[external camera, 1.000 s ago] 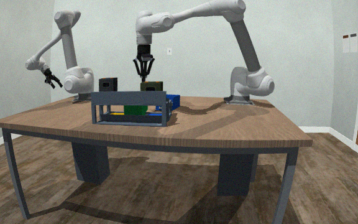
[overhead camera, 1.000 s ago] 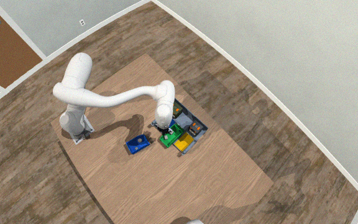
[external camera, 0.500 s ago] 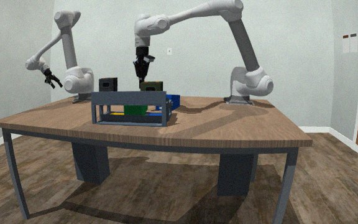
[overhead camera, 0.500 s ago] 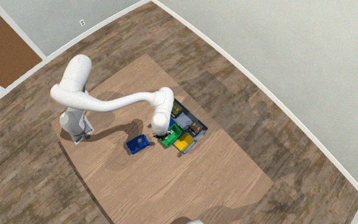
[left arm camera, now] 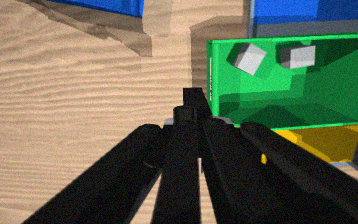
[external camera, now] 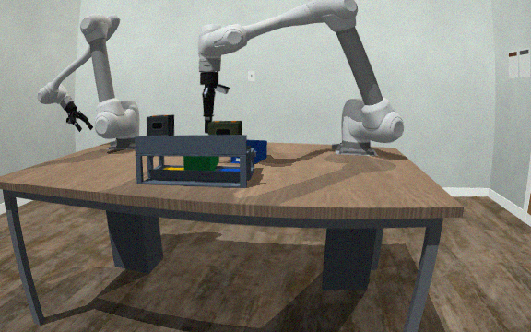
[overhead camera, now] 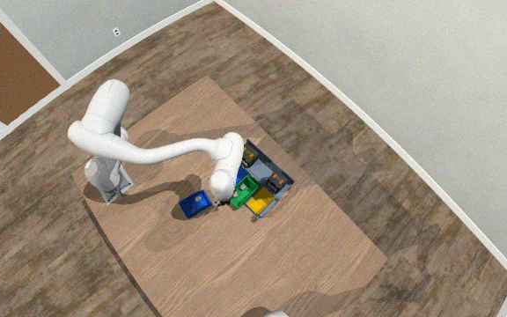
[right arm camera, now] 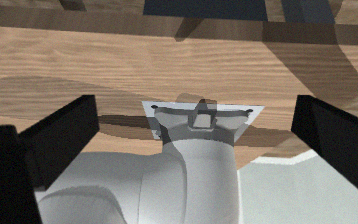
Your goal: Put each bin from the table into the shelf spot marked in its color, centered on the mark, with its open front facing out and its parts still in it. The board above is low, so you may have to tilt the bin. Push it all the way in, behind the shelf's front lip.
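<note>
The green bin is 110 mm below my left hand, 110 mm ahead of it and 10 mm to the left of it. The rest, counted from my left hand: blue bin: 140 mm to the left, 140 mm behind, 130 mm below; then grey shelf: 210 mm ahead, 100 mm below, 20 mm to the left; then round part: 160 mm to the left, 150 mm below, 110 mm behind.
</note>
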